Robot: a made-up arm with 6 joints.
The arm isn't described. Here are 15 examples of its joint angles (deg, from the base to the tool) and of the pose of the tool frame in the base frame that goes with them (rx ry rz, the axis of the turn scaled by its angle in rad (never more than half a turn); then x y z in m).
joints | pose
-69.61 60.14 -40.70 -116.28 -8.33 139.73 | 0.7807 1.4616 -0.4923 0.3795 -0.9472 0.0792
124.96 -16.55 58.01 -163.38 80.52 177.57 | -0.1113 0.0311 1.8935 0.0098 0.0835 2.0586
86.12 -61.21 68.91 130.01 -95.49 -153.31 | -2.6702 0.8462 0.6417 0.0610 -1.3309 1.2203
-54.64 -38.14 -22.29 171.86 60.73 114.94 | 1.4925 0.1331 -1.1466 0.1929 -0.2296 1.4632
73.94 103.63 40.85 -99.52 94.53 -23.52 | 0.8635 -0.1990 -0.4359 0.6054 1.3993 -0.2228
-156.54 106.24 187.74 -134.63 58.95 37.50 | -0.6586 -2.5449 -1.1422 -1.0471 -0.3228 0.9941
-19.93 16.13 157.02 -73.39 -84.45 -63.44 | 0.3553 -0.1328 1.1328 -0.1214 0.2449 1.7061
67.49 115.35 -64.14 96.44 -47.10 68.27 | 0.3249 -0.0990 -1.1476 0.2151 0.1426 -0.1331
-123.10 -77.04 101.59 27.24 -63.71 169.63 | 0.2983 -1.1535 1.2381 0.7509 1.3007 0.6766
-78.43 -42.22 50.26 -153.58 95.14 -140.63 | -0.4224 0.6402 -1.7347 -0.1907 0.4938 1.8238
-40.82 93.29 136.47 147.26 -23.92 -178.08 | 0.1361 -1.2808 -0.5311 1.1230 -1.0274 1.2082
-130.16 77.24 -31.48 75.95 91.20 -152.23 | 2.6890 -1.3580 -0.1926 -0.5613 -0.9629 -0.0005
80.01 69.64 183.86 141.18 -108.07 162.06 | -1.9441 1.2335 0.3313 0.1986 0.4471 1.2191
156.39 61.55 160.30 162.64 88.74 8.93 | -0.1806 -2.9636 -0.3134 -0.8202 0.2940 1.5907
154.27 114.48 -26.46 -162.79 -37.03 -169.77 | 2.2634 -0.3419 -1.9169 -0.5339 0.2181 -0.6546
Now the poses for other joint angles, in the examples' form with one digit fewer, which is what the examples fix.
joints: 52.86 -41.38 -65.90 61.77 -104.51 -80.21
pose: -0.481 0.666 -0.927 0.219 0.009 1.042
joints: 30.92 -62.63 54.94 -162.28 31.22 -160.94
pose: 0.037 -1.447 -0.134 -0.968 -0.616 1.608
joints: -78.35 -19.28 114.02 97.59 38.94 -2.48
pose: 2.176 0.522 1.201 -0.049 0.849 1.840
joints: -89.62 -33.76 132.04 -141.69 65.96 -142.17
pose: -1.371 -1.118 -2.402 -0.119 1.091 1.394
